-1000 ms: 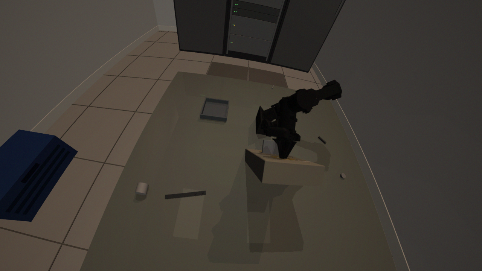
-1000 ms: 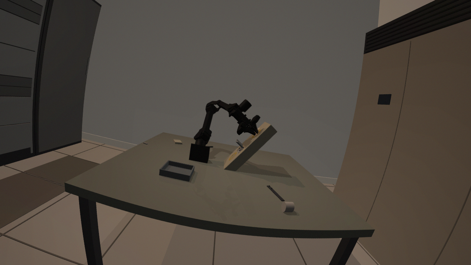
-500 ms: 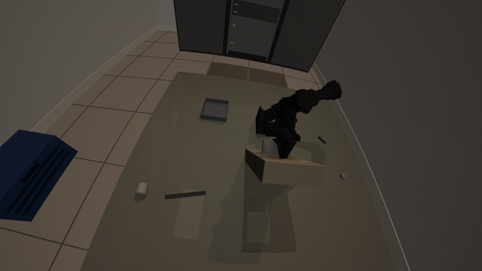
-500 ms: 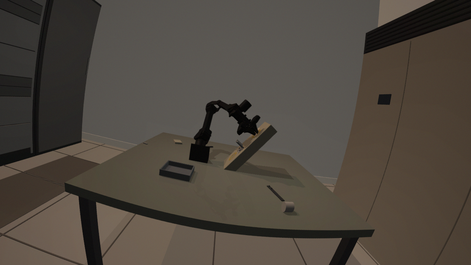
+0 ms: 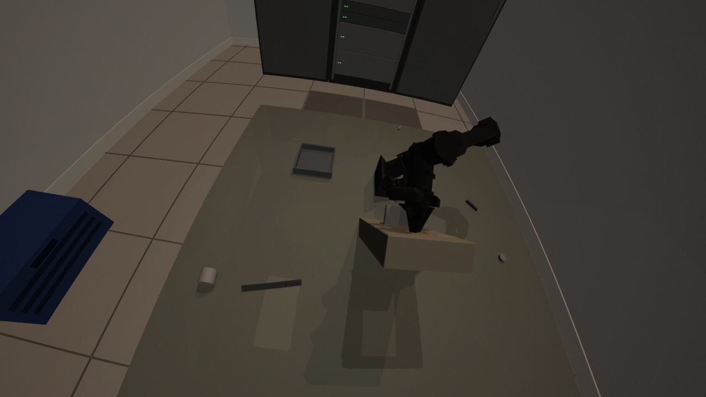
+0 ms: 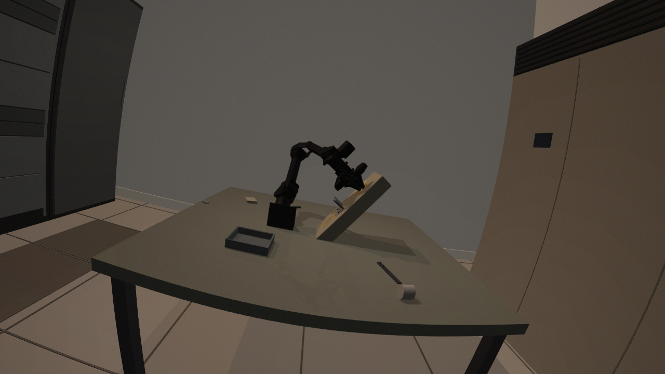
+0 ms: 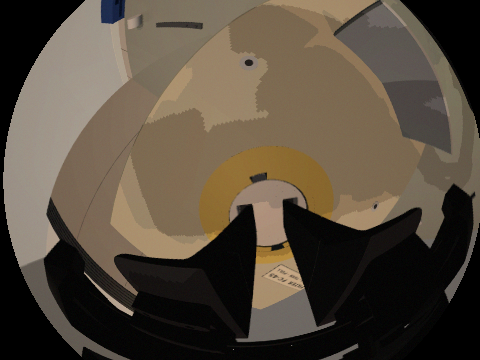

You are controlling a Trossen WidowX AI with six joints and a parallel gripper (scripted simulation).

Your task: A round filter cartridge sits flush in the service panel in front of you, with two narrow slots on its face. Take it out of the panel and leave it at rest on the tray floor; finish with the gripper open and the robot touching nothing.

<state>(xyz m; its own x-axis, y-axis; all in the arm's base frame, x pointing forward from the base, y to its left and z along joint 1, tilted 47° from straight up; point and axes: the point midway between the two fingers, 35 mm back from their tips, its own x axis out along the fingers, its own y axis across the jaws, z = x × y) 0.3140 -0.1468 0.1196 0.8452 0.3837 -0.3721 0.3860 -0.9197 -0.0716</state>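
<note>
Now: the round filter cartridge 1 cm below my gripper tip and 1 cm ahead of it. Round my gripper tip: dark grey tray 42 cm behind, 27 cm to the right, 22 cm below; then tan service panel 8 cm below, 4 cm behind; then grey ledge 9 cm below, 9 cm behind.
</note>
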